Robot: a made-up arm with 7 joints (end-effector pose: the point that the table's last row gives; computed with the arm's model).
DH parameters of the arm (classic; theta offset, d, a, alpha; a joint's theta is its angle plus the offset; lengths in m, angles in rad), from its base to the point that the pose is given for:
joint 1: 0 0.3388 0 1.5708
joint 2: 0 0.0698 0 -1.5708
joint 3: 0 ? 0.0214 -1.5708
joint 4: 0 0.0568 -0.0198 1.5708
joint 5: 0 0.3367 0 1.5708
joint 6: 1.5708 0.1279 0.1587 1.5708
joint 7: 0 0.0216 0 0
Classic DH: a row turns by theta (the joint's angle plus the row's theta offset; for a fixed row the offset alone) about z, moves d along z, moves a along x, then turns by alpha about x.
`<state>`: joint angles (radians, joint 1 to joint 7).
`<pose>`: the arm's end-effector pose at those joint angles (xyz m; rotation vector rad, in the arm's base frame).
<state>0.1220 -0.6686 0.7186 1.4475 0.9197 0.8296 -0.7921</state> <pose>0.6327 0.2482 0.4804 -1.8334 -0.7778 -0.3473</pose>
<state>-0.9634 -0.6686 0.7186 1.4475 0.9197 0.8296 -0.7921</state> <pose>0.5147 -0.4438 0.4804 -2.1104 0.3006 -1.0189</pose>
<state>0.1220 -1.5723 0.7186 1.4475 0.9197 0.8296 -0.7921</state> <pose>0.4940 0.2312 -0.0907 -1.8306 -0.1656 0.5131</pose>
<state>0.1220 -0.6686 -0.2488 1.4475 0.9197 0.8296 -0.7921</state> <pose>0.6971 -0.2038 0.4733 -2.6650 -0.1929 -0.7222</pose>
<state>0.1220 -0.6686 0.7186 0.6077 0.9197 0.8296 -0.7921</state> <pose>0.7442 0.1425 0.8227 -1.3780 -0.6653 -1.2166</pose>
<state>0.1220 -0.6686 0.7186 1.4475 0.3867 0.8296 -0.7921</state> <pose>0.6788 0.2483 0.5533 -1.9785 -1.3303 -0.4853</pose>
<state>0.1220 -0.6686 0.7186 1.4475 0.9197 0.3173 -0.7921</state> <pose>0.5928 0.3139 0.4544 -1.5648 -1.0134 0.1271</pose>
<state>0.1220 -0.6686 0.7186 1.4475 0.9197 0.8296 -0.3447</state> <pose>0.6327 0.2482 0.4804 -1.9445 -0.3489 -0.0571</pose>
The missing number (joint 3, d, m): 0.4822
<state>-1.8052 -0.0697 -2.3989 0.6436 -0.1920 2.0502 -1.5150</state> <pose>-0.0645 0.0123 1.1642 0.2315 -0.1026 -2.7370</pose>
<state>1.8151 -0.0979 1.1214 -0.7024 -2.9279 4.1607 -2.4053</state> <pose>0.2760 -0.1344 0.9140 -0.7090 -1.8158 0.4236</pose>
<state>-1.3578 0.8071 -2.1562 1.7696 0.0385 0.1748 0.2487</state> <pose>-0.5592 0.4207 0.3714 0.7840 2.4112 -0.9949</pose>
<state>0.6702 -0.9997 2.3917 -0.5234 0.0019 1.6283 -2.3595</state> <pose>0.7159 0.2768 0.4837 -1.8905 -0.1094 -2.0691</pose>
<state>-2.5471 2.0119 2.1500 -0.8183 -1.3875 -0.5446 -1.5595</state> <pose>0.4175 0.7296 0.2867 0.7152 0.7825 -0.4902</pose>
